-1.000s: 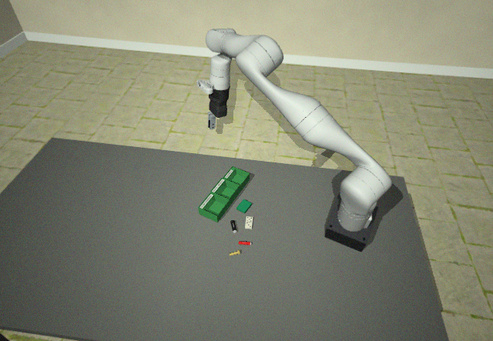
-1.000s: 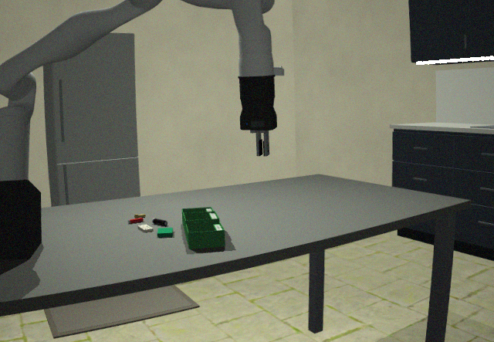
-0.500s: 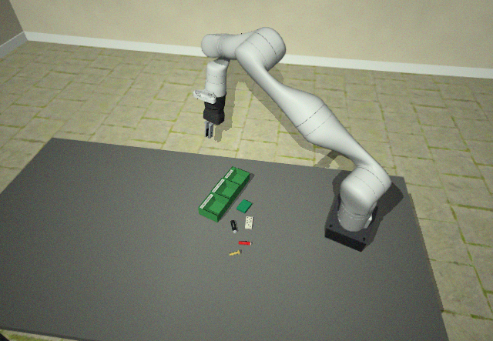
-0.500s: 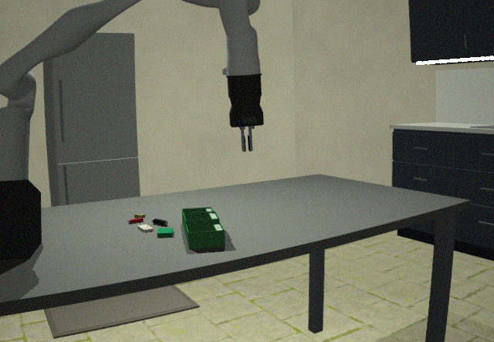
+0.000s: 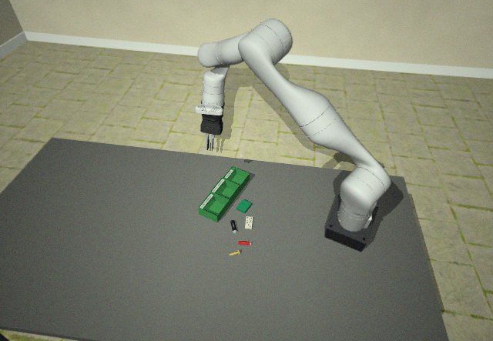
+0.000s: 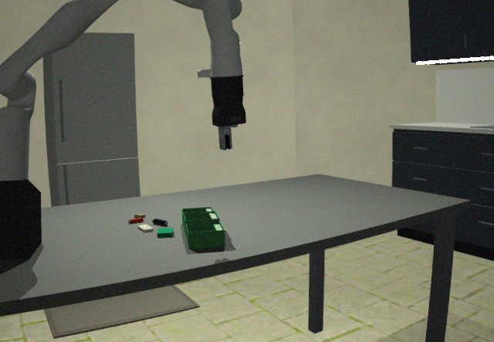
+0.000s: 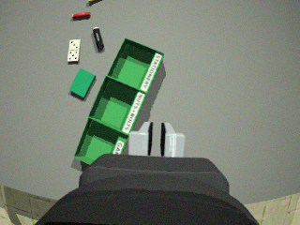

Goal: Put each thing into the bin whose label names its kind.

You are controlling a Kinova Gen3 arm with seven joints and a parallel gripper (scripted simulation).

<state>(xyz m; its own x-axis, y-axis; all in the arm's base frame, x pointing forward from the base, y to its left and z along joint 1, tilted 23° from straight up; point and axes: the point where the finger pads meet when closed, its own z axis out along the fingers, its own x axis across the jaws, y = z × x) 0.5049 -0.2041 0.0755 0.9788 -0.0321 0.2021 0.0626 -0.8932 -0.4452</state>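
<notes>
Right now my hand is 6 cm past the green three-compartment bin, 3 cm to the right of it and 21 cm above it. Round my hand: green block (14 cm behind, 7 cm to the left, 23 cm below); black battery (12 cm behind, 18 cm to the left, 22 cm below); white domino-like tile (18 cm behind, 14 cm to the left, 23 cm below).
</notes>
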